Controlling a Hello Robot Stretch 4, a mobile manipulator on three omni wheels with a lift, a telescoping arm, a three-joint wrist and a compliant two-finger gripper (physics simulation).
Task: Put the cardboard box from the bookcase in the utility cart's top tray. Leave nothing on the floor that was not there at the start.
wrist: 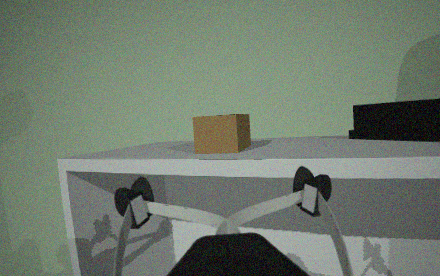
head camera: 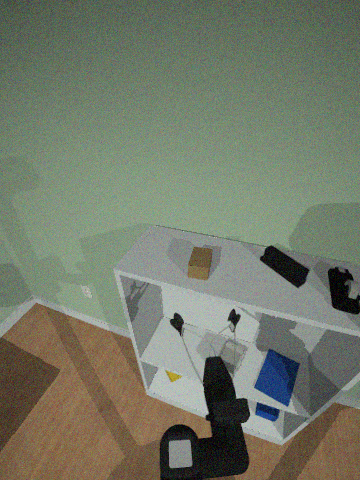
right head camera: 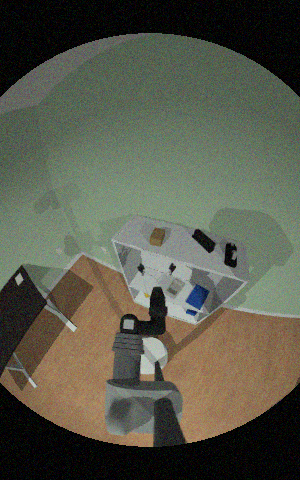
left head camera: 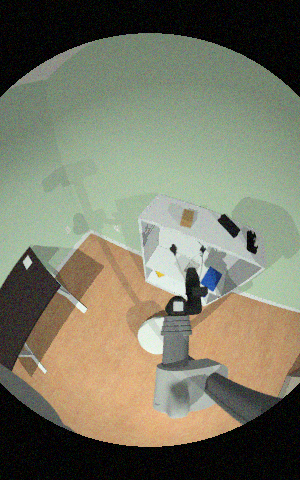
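The brown cardboard box stands upright on top of the white bookcase, towards its left end and close to the front edge in the wrist view. My gripper is open and empty, its fingers wide apart. It is at the bookcase's front, and in the wrist view the fingertips show below the top board's edge and below the box. The utility cart does not show.
A long black object and another black item lie right of the box. A blue object is on the shelf below. A dark table stands left. A white round thing is near the arm.
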